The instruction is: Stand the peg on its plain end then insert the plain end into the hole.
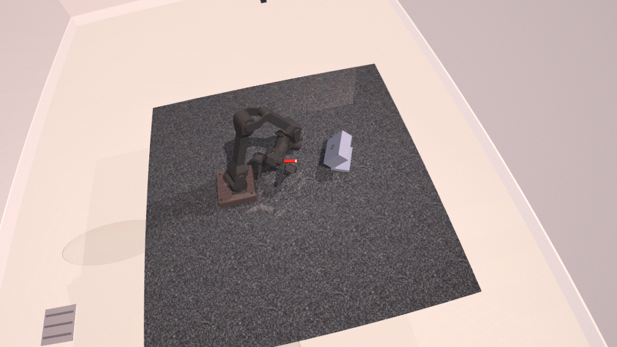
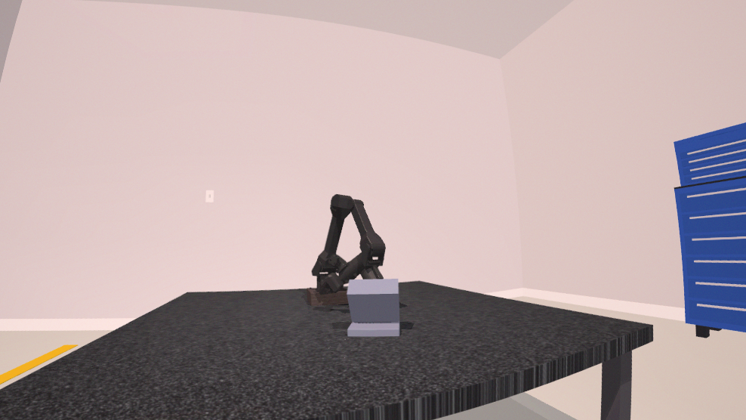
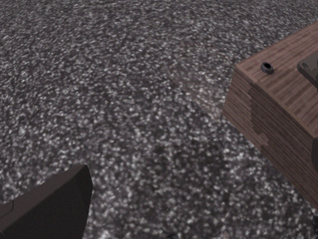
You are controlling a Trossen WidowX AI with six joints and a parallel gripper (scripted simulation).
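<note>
Now: the red peg 110 mm ahead of my gripper tip, 120 mm to the left of it and 60 mm below it. Also, from my gripper tip: grey sloped panel (320 mm ahead, 100 mm to the left, 10 mm above).
</note>
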